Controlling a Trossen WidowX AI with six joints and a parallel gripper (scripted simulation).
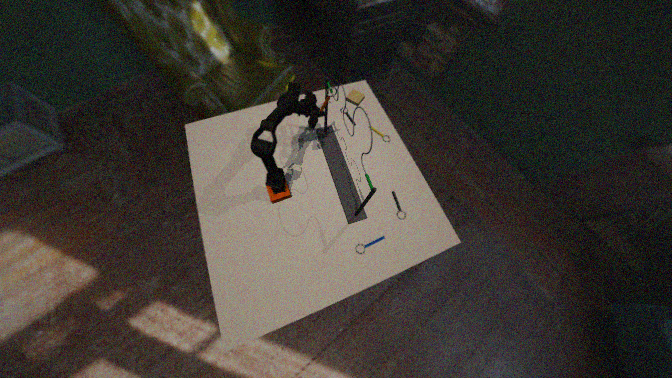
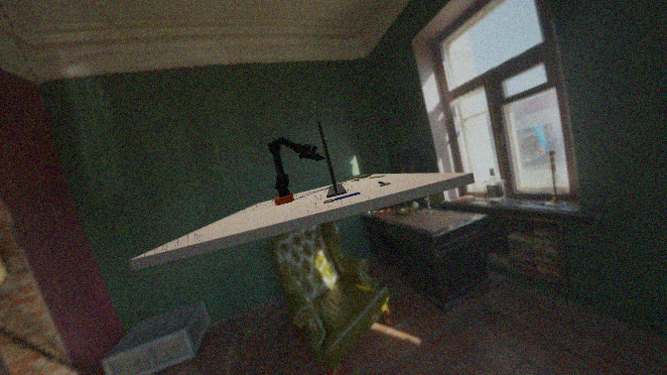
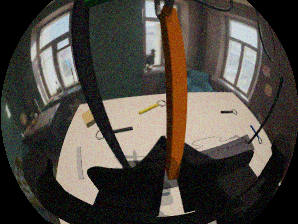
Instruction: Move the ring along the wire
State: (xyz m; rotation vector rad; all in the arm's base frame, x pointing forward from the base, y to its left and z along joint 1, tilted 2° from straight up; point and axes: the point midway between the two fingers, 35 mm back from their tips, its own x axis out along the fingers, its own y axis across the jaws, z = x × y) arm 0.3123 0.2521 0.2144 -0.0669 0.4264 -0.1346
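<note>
The ring with orange handle lies 90 mm above my gripper tip and 10 mm ahead of it. Also, from my gripper tip: yellow-handled ring (380 mm ahead, 250 mm below, 50 mm to the right); tan block (320 mm ahead, 290 mm to the left, 240 mm below); black-handled ring (550 mm to the right, 280 mm ahead, 250 mm below).
</note>
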